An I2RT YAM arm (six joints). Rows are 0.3 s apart.
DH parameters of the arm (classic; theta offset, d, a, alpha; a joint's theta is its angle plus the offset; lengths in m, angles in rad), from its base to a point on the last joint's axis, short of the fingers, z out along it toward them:
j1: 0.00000 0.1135 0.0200 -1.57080
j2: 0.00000 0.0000 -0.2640 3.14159
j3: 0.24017 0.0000 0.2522 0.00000
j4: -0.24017 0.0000 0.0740 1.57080
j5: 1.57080 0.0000 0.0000 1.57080
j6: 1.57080 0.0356 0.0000 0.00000
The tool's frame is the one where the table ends.
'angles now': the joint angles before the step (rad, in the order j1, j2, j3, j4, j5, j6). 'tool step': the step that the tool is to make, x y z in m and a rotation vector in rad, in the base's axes. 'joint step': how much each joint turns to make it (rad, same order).
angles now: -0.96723 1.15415 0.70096 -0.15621 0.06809 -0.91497
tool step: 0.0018 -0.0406 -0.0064 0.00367 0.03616 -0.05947
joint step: -0.07532 0.16707 0.08922 0.05764 0.00368 -0.03252
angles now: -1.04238 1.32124 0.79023 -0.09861 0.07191 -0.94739
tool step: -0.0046 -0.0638 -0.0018 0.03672 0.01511 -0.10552
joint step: -0.10689 0.22844 0.20162 -0.01285 -0.00311 0.00185
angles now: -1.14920 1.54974 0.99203 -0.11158 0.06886 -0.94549
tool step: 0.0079 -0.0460 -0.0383 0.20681 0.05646 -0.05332
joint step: -0.03057 0.25633 0.19587 -0.15431 -0.00462 0.03734
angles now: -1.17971 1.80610 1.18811 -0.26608 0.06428 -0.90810
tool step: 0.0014 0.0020 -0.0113 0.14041 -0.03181 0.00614
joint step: -0.00126 0.03769 0.03303 -0.11436 -0.07140 0.04262
